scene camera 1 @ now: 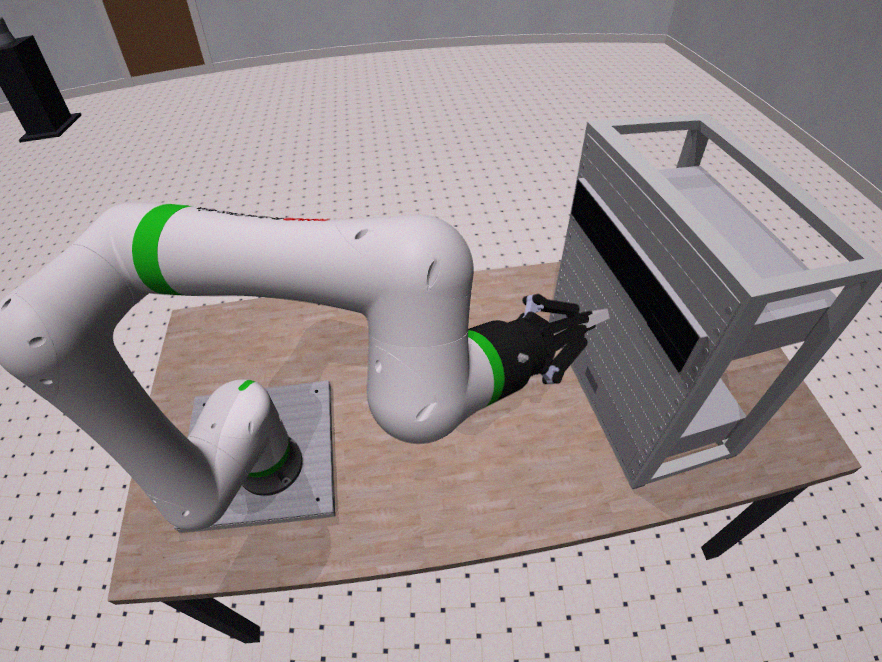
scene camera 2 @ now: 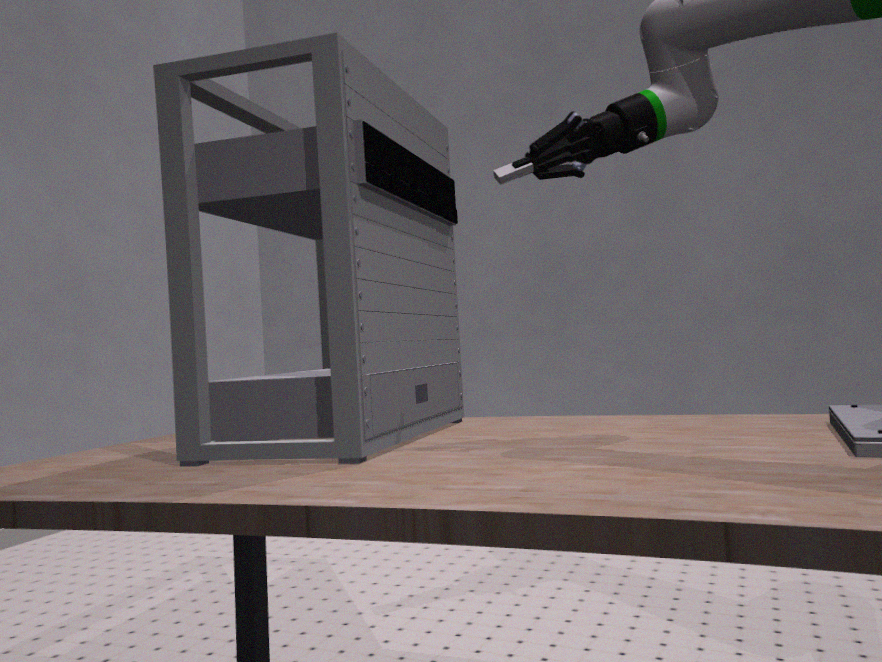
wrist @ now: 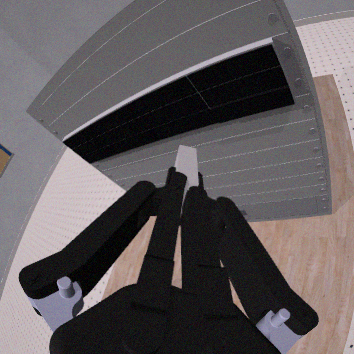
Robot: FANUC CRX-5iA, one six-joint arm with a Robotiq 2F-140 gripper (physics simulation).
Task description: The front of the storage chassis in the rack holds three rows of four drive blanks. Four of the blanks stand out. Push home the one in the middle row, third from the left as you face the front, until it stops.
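Seen in the pictures: gripper, fingertip midpoint: (scene camera 1: 601, 314) (scene camera 2: 496, 177) (wrist: 184, 159); arm's base, origin of the base link: (scene camera 1: 269, 464).
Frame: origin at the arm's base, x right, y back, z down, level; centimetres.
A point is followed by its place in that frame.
Observation:
The storage chassis has a black front (scene camera 1: 630, 274) @(x -12.8, y -72.5, z -40.1 cm) (scene camera 2: 409, 174) @(x -19.4, y -71.2, z -40.7 cm) (wrist: 240, 82) @(x 1.0, y -75.2, z -41.2 cm) set in the upper part of the grey rack (scene camera 1: 676, 213) @(x -9.4, y -75.0, z -55.7 cm) (scene camera 2: 340, 285) @(x -40.7, y -70.5, z -21.8 cm) (wrist: 295, 61) @(x 7.7, y -78.0, z -41.0 cm). Thin lines divide this front in the wrist view, but the single drive blanks are too dark to tell apart, and which ones stand out does not show. My gripper (scene camera 1: 588, 319) @(x -1.8, y -63.6, z -42.0 cm) (scene camera 2: 527, 168) (wrist: 184, 159) @(x -1.8, y -63.6, z -42.0 cm) is shut with nothing gripped. A pale block-like tip (scene camera 1: 599, 315) (scene camera 2: 508, 171) (wrist: 188, 159) projects beyond its fingers. In scene camera 2 the tip is apart from the rack front, and in the wrist view it overlaps the panels below the black front.
Grey panels (scene camera 2: 406, 295) @(x -20.2, y -72.5, z -21.2 cm) cover the rack front below the chassis. A lower box (scene camera 2: 270, 407) @(x -39.8, y -84.8, z -5.1 cm) sits inside the rack. The rack stands on a wooden table (scene camera 1: 441, 498) @(x 7.8, y -37.4, z 2.7 cm) (scene camera 2: 605, 470) @(x -38.8, y -35.5, z 2.7 cm) (wrist: 290, 245) @(x -0.6, y -69.1, z 2.7 cm), with the arm's base plate (scene camera 1: 320, 456) @(x -1.9, y -11.3, z 0.1 cm) at the other end.

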